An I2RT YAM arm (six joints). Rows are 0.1 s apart.
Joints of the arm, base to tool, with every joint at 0 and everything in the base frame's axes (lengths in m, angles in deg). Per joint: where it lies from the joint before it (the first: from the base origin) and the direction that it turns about. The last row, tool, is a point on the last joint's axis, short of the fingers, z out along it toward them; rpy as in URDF.
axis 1: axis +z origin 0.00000 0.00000 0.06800
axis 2: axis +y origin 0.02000 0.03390 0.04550
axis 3: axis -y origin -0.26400 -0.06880 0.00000
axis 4: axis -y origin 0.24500 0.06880 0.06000
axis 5: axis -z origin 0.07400 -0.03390 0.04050
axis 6: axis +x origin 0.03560 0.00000 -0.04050
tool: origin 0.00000 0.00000 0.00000 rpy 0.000 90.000 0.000
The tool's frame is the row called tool.
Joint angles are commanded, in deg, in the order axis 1, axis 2, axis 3, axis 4, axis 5, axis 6. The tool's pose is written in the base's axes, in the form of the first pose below.
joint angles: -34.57 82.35 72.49 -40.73 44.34 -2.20
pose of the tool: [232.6, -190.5, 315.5], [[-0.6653, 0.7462, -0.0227], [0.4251, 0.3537, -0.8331], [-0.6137, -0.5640, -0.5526]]
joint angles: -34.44 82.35 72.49 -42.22 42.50 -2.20
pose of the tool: [232.3, -188.4, 313.2], [[-0.6793, 0.7338, -0.0084], [0.4315, 0.3901, -0.8134], [-0.5936, -0.5562, -0.5816]]
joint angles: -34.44 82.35 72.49 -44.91 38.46 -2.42
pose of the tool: [231.0, -185.3, 309.1], [[-0.7043, 0.7096, 0.0208], [0.4428, 0.4620, -0.7684], [-0.5549, -0.5320, -0.6396]]
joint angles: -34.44 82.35 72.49 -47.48 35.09 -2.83
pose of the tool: [229.4, -182.1, 305.5], [[-0.7290, 0.6834, 0.0391], [0.4509, 0.5223, -0.7238], [-0.5151, -0.5100, -0.6889]]
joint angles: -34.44 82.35 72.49 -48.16 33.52 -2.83
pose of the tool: [229.2, -181.0, 304.4], [[-0.7339, 0.6773, 0.0518], [0.4533, 0.5452, -0.7051], [-0.5059, -0.4940, -0.7072]]
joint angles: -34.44 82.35 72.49 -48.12 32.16 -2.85
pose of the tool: [229.9, -180.6, 304.0], [[-0.7338, 0.6759, 0.0692], [0.4521, 0.5617, -0.6928], [-0.5071, -0.4771, -0.7178]]
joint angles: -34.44 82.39 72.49 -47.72 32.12 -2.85
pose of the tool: [230.5, -181.0, 304.2], [[-0.7311, 0.6783, 0.0734], [0.4503, 0.5605, -0.6950], [-0.5125, -0.4751, -0.7153]]
